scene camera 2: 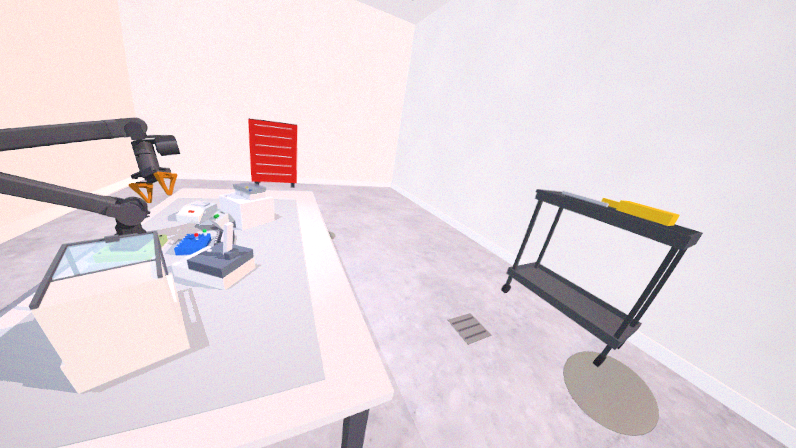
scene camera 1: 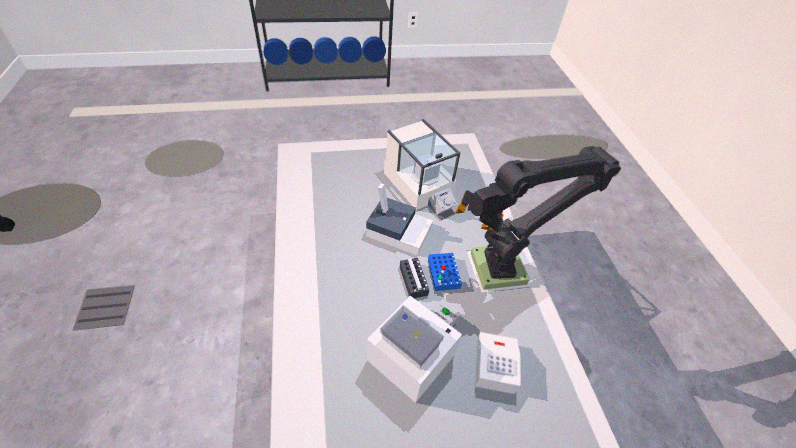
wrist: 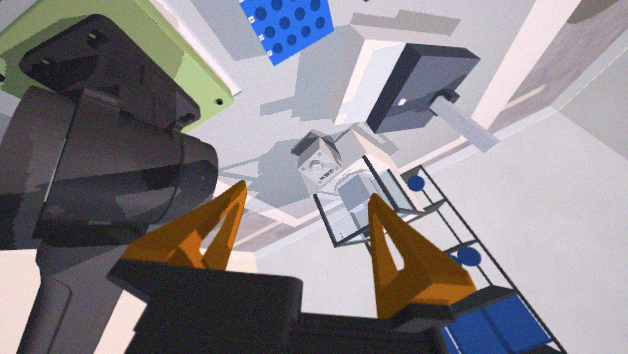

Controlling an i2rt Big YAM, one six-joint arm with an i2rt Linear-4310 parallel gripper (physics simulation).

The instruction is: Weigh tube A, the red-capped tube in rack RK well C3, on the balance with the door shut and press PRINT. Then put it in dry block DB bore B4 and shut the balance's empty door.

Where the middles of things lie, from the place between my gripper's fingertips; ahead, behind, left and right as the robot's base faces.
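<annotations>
Counted from my hand: balance door (scene camera 2: 114, 251), 80 mm ahead, 360 mm to the right; white box with grey lid (scene camera 1: 411, 348), 120 mm below, 340 mm to the left, 200 mm ahead; balance (scene camera 2: 104, 324), 110 mm below, 100 mm ahead, 390 mm to the right; PRINT button unit (wrist: 319, 160), 20 mm ahead, 180 mm below, 260 mm to the right.
</annotations>
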